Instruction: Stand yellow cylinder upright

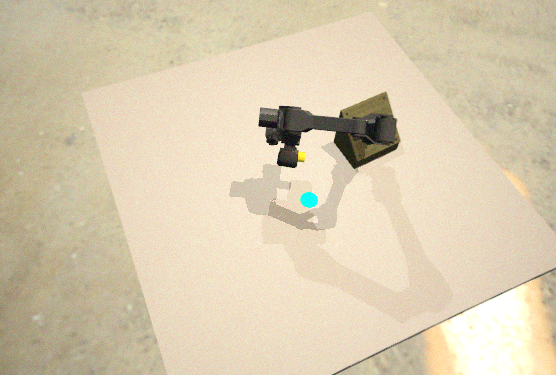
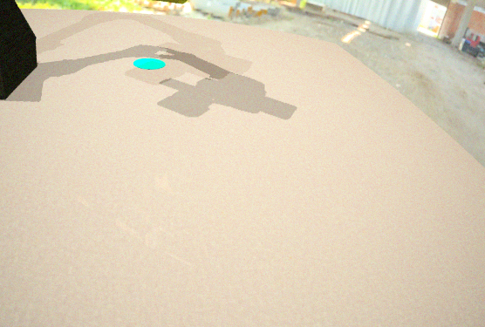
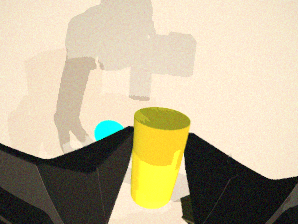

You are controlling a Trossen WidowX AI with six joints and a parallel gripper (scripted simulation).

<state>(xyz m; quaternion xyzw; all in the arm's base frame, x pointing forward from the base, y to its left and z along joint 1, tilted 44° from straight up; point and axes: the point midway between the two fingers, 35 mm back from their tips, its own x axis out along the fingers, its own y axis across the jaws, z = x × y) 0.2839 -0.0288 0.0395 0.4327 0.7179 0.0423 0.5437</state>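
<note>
My gripper tip is 3 cm past the cyan circle, 11 cm to the right of it and 15 cm above it. Round my gripper tip: yellow cylinder (2 cm behind, 1 cm to the left).
</note>
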